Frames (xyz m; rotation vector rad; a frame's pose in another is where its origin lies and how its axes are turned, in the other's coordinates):
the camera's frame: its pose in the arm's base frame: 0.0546 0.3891 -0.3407 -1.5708 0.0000 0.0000
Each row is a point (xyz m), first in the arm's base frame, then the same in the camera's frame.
Working: the arm's base frame: its pose in the camera's frame: -0.0546 -0.3407 -0.3891 1.5708 0.0000 0.0000

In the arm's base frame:
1: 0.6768 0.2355 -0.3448
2: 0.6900 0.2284 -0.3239
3: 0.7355 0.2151 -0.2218
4: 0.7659 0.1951 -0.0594
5: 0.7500 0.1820 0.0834
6: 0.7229 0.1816 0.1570
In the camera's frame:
1: 0.6222 0.0041 -0.1536
2: 0.6354 -0.0168 -0.1607
3: 0.6809 -0.1189 -0.1740
4: 0.7113 -0.2813 -0.1940
5: 0.6954 -0.4241 -0.2071
6: 0.6683 -0.4977 -0.2075

